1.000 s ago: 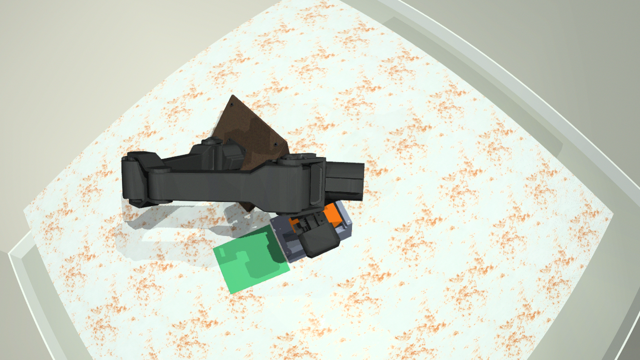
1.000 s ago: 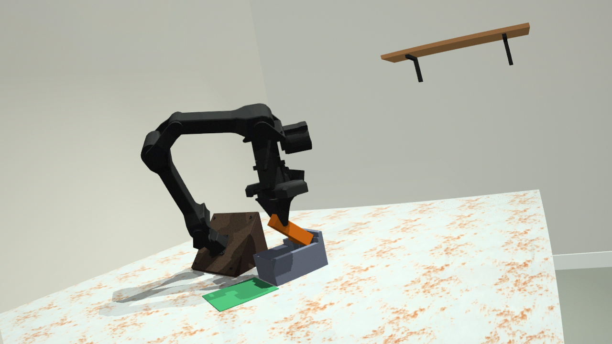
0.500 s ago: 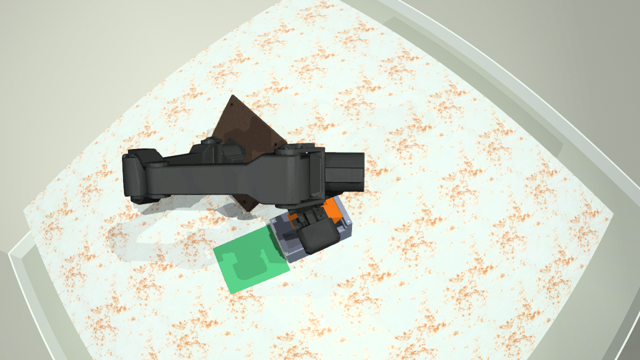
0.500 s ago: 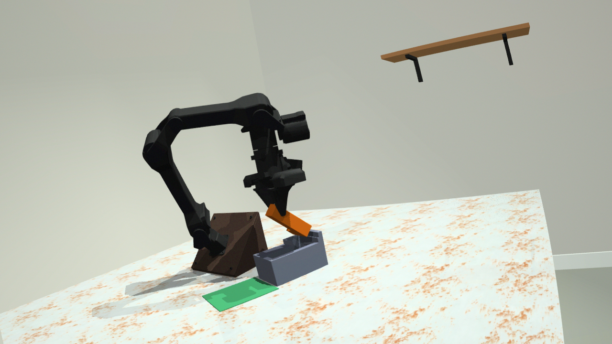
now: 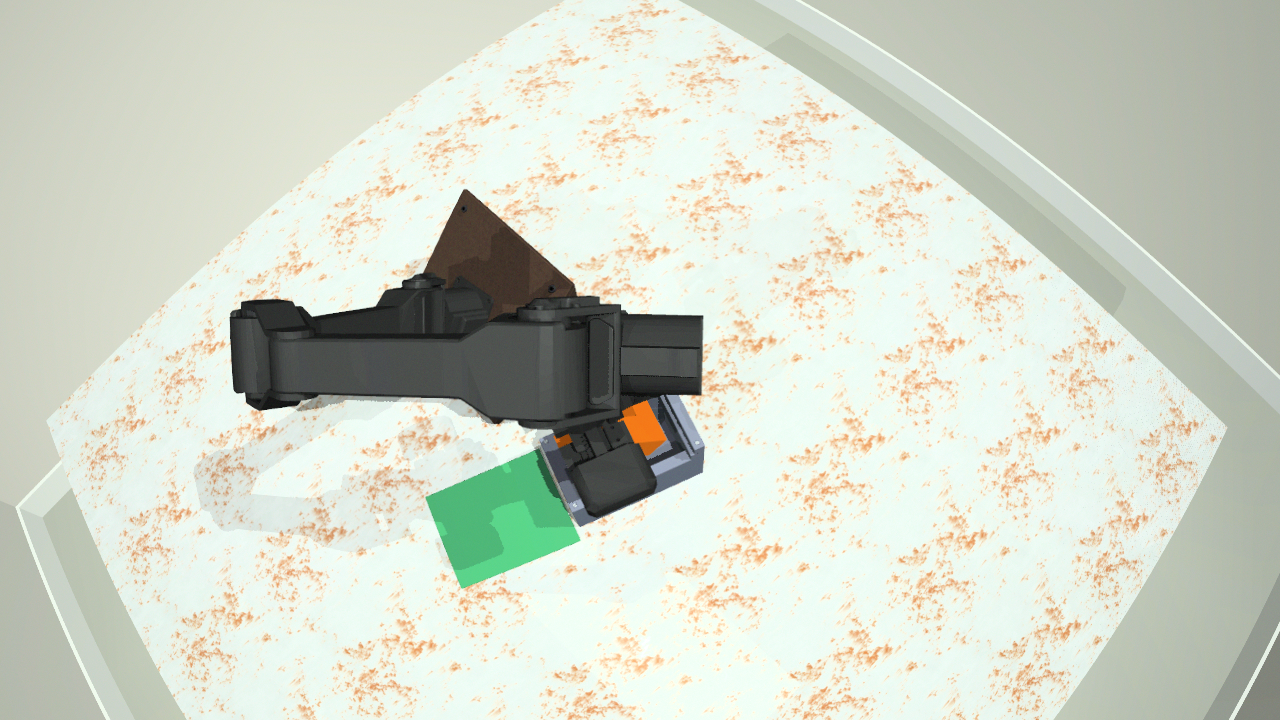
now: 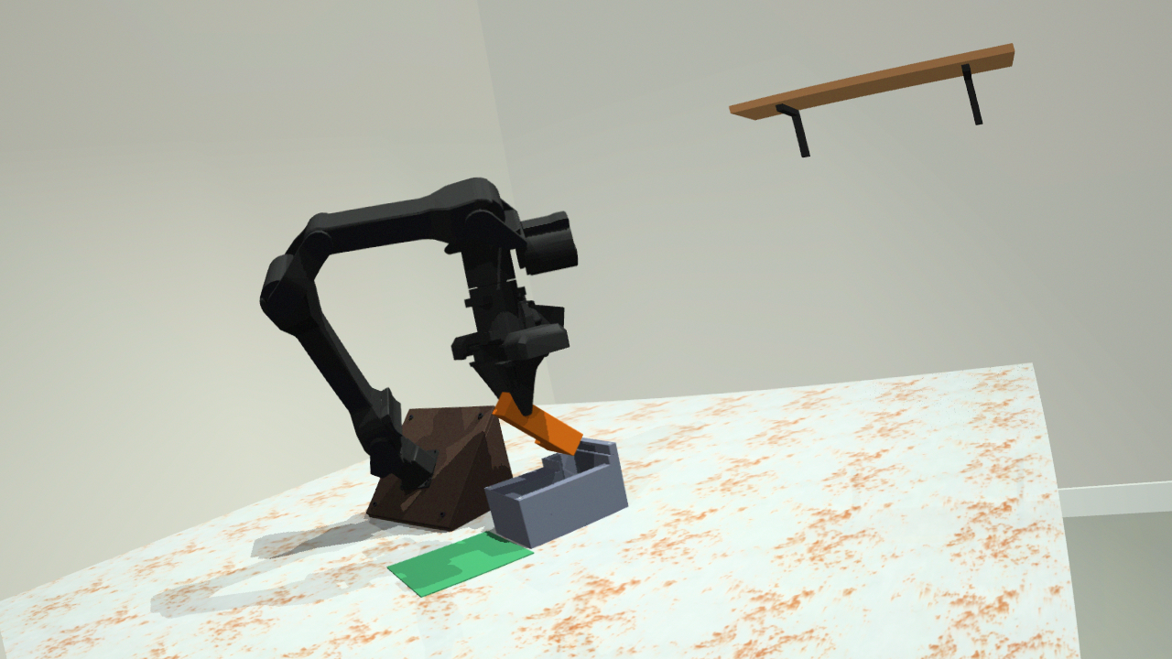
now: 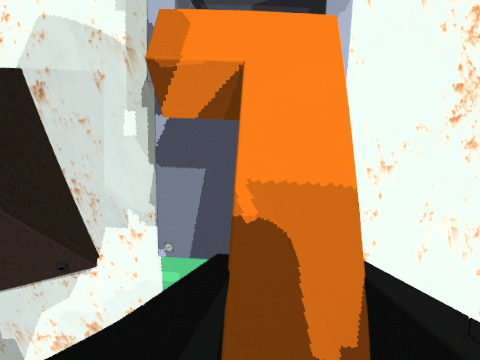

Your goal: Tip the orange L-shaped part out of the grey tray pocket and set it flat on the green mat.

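Right now my gripper tip is 17 cm above the green mat, 11 cm to the left of it and 7 cm past it. The rest, counted from my gripper tip: orange L-shaped part (4 cm to the left, 3 cm below).
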